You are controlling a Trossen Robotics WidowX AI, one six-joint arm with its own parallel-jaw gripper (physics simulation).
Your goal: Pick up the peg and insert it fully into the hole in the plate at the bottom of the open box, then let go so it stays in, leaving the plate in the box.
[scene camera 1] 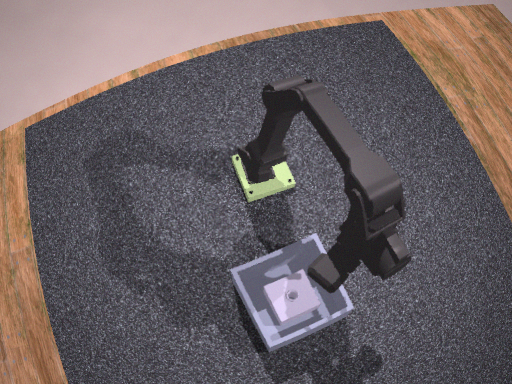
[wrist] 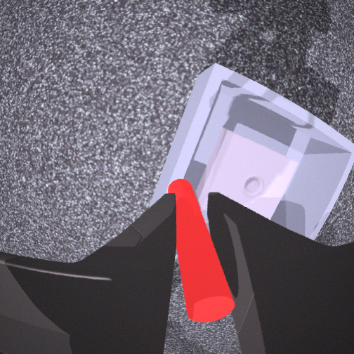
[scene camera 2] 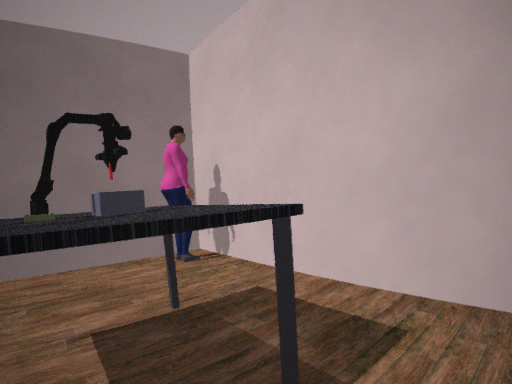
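Where they show: gripper, between the fingertips: [scene camera 1: 348, 261] [scene camera 2: 112, 172]; arm's base, origin of its link: [scene camera 1: 258, 169] [scene camera 2: 39, 215].
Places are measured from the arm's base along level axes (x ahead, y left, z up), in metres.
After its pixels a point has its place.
A red peg [wrist: 202, 260] [scene camera 2: 111, 171] {x 0.318, y 0.059, z 0.176 m} is held between the fingers of my gripper [wrist: 191, 202] [scene camera 2: 112, 170] {x 0.326, y 0.070, z 0.174 m}, which is shut on it. In scene camera 2 the peg points down, slightly tilted, above the box. The open grey-blue box [scene camera 1: 250, 307] {x 0.329, y -0.121, z 0.075 m} [scene camera 2: 120, 203] {x 0.321, y -0.124, z 0.024 m} [wrist: 182, 135] stands on the table. A pale pink plate [scene camera 1: 282, 305] {x 0.337, y -0.055, z 0.035 m} [wrist: 235, 165] lies at the bottom of the box, its round hole [scene camera 1: 292, 295] [wrist: 253, 185] facing up. In the wrist view the peg's far end is left of the hole, over the box's near-left wall. In scene camera 1 the arm hides the fingers and peg.
The arm's base sits on a light green mount [scene camera 1: 270, 191] {x 0.060, y 0.010, z -0.005 m} [scene camera 2: 40, 218] {x 0.008, y -0.046, z -0.013 m} behind the box. The box walls rise around the plate. A dark speckled mat [scene camera 1: 150, 225] {x 0.050, y -0.282, z -0.023 m} covers the table. A person in a pink top [scene camera 2: 175, 167] stands beyond the table.
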